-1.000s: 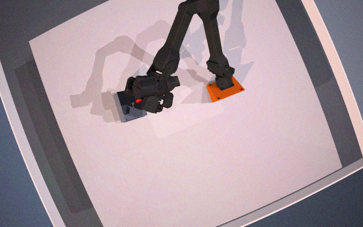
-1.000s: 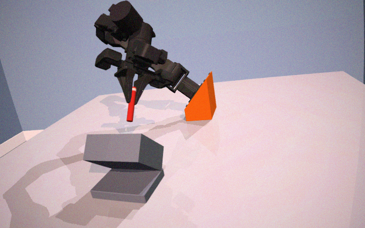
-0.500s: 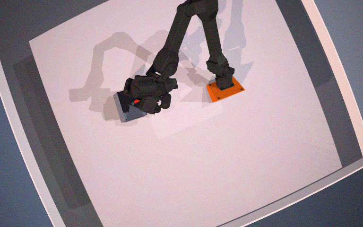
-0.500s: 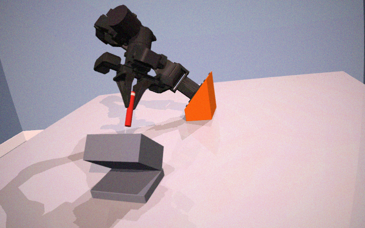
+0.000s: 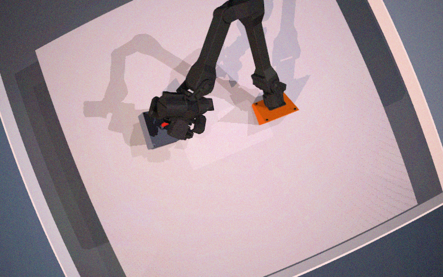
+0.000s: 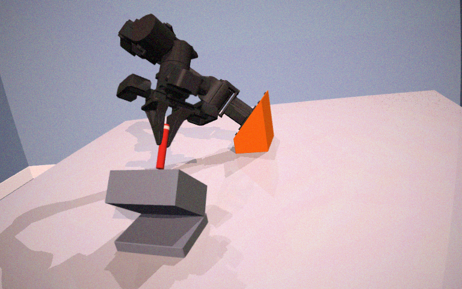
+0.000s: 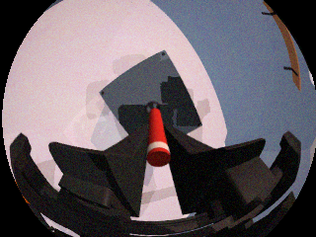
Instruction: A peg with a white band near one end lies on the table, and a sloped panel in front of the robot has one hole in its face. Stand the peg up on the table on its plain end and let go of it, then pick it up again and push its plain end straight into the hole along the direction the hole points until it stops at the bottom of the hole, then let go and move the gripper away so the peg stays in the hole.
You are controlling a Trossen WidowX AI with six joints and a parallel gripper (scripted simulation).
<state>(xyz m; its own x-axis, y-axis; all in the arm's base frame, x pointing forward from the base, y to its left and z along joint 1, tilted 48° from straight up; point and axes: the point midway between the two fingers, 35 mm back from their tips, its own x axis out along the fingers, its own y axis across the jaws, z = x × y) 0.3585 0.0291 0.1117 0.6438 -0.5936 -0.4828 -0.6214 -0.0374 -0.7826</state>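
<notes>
Now: gripper tip 7 cm above the panel and 5 cm short of it. Also, from my gripper tip: grey foot 13 cm below, 7 cm ahead; then red peg 1 cm behind, 1 cm above.
</notes>
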